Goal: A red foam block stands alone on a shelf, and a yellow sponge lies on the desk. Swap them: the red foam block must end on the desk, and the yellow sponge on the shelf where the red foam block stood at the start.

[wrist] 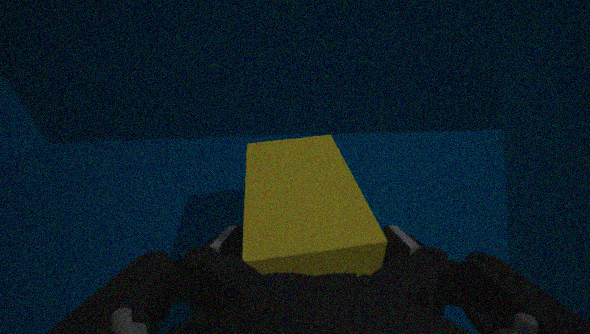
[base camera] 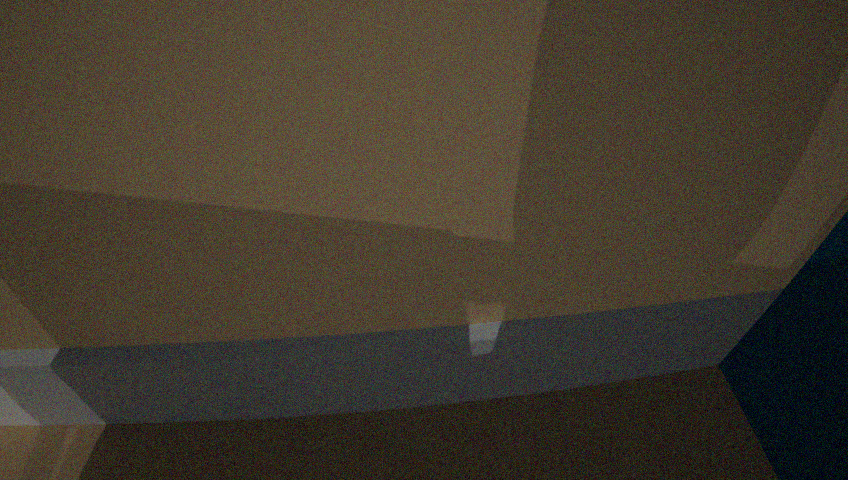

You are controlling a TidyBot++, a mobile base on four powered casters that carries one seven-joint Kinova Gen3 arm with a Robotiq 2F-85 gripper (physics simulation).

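Places are measured from the arm's base along level axes (x ahead, y left, z up), in metres.
Pixels of known places: gripper, fingertip midpoint: (wrist: pixel 311 241).
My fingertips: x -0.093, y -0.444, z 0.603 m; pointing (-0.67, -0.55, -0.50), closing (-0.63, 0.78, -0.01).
Behind a point stands the place of what it marks.
The yellow sponge (wrist: pixel 310 200) @[x -0.090, y -0.442, z 0.639 m] lies on a blue surface in the wrist view, its long side pointing away and slightly turned. My gripper (wrist: pixel 311 241) @[x -0.093, y -0.444, z 0.603 m] is open, with one finger on each side of the sponge's near end and the fingers apart from it or barely beside it. The near lower edge of the sponge is hidden by the dark gripper body. The red foam block does not show in either view. The gripper does not show in the base camera view.
In the wrist view the blue surface (wrist: pixel 440 180) @[x -0.214, y -0.403, z 0.594 m] ends at a dark blue area behind the sponge. A shadow lies left of the sponge. The base camera view shows large brown surfaces, a grey-blue band (base camera: pixel 297 374) @[x 0.261, y 0.078, z -0.332 m] and a dark blue area at the right.
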